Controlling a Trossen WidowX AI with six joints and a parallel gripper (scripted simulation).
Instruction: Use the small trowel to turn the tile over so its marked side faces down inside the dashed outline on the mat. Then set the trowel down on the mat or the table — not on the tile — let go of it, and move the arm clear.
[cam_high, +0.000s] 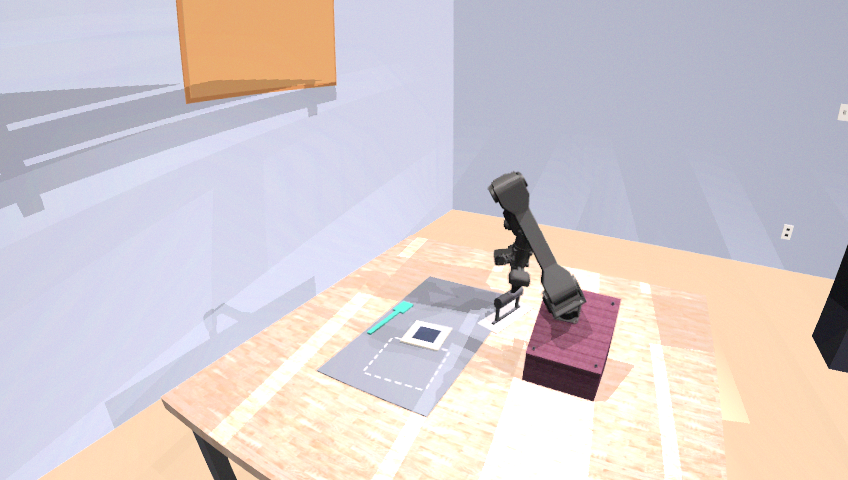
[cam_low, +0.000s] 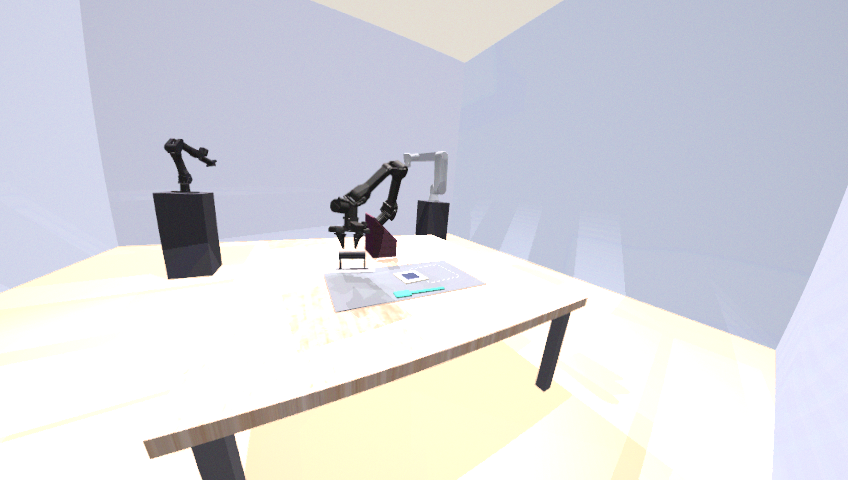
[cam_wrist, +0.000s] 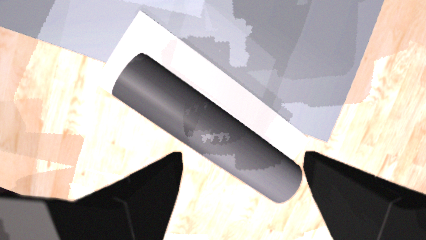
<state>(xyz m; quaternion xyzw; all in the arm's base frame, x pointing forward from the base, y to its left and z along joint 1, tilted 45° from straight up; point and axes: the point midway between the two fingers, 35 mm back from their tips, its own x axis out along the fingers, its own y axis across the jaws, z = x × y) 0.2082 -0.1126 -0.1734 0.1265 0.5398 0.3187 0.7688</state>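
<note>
Now: the small trowel 60 mm below my gripper tip, 40 mm to the left of it and 10 mm ahead of it. Also, from my gripper tip: grey mat 200 mm to the left, 190 mm ahead, 120 mm below; white tile 230 mm to the left, 180 mm ahead, 100 mm below; teal flat tool 330 mm ahead, 180 mm to the left, 100 mm below.
</note>
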